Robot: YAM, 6 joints.
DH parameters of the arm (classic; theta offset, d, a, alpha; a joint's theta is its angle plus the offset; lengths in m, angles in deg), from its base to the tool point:
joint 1: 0 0.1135 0.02 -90
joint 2: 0 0 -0.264 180
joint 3: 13.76 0 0.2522 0
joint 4: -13.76 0 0.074 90
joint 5: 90 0 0 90
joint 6: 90 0.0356 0 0
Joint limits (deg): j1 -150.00..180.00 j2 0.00..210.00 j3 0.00..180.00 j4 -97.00..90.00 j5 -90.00..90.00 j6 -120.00..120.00
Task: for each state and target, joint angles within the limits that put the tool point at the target. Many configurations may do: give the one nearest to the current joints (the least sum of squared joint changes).
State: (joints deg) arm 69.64 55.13 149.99 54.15 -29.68 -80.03
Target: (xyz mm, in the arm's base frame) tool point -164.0 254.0 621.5
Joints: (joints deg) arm 118.95 99.58 122.59 46.71 -35.24 -80.03
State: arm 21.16 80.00 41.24 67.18 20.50 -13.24
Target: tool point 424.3 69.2 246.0
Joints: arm 10.81 111.09 63.78 61.03 19.09 -13.24
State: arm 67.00 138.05 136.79 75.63 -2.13 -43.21
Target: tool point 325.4 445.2 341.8
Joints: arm 53.75 147.31 131.78 74.08 -1.28 -43.21
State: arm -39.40 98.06 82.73 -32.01 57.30 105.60
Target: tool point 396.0 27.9 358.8
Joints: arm 8.19 100.00 94.38 -26.45 53.96 105.60
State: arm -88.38 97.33 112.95 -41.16 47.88 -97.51
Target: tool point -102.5 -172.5 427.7
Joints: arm -112.80 67.04 86.25 -62.53 50.98 -97.51
